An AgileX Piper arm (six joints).
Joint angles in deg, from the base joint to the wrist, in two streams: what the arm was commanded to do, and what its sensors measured. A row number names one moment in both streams.
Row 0, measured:
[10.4, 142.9, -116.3, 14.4, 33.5, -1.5]
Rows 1 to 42, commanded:
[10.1, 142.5, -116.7, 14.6, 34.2, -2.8]
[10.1, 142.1, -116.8, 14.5, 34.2, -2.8]
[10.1, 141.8, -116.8, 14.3, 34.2, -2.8]
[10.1, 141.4, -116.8, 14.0, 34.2, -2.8]
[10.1, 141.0, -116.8, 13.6, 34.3, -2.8]
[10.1, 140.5, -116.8, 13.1, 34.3, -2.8]
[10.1, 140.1, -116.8, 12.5, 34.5, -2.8]
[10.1, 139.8, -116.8, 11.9, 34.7, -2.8]
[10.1, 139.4, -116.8, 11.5, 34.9, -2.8]
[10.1, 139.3, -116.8, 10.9, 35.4, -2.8]
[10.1, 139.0, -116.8, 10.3, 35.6, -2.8]
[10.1, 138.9, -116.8, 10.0, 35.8, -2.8]
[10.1, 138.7, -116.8, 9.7, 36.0, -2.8]
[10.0, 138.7, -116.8, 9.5, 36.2, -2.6]
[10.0, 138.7, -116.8, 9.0, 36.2, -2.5]
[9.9, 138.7, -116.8, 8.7, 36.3, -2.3]
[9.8, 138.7, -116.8, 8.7, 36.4, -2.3]
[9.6, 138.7, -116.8, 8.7, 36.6, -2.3]
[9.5, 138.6, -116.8, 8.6, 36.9, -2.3]
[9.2, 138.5, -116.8, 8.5, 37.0, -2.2]
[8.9, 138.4, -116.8, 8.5, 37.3, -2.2]
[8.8, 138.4, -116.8, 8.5, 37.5, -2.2]
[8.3, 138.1, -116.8, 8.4, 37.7, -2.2]
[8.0, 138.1, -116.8, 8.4, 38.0, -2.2]
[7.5, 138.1, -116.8, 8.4, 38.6, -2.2]
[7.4, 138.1, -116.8, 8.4, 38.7, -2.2]
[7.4, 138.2, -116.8, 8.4, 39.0, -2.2]
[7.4, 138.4, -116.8, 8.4, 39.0, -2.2]
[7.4, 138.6, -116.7, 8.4, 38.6, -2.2]
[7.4, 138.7, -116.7, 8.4, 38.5, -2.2]
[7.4, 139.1, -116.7, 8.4, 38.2, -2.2]
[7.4, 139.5, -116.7, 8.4, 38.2, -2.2]
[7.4, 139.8, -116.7, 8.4, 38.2, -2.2]
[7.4, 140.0, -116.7, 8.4, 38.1, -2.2]
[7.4, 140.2, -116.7, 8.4, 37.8, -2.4]
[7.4, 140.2, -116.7, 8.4, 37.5, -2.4]
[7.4, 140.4, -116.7, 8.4, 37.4, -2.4]
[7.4, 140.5, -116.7, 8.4, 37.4, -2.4]
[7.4, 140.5, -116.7, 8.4, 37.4, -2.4]
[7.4, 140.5, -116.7, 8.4, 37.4, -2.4]
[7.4, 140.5, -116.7, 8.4, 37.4, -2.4]
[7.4, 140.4, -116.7, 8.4, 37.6, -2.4]
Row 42, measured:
[7.9, 140.5, -116.3, 8.7, 38.0, -2.0]
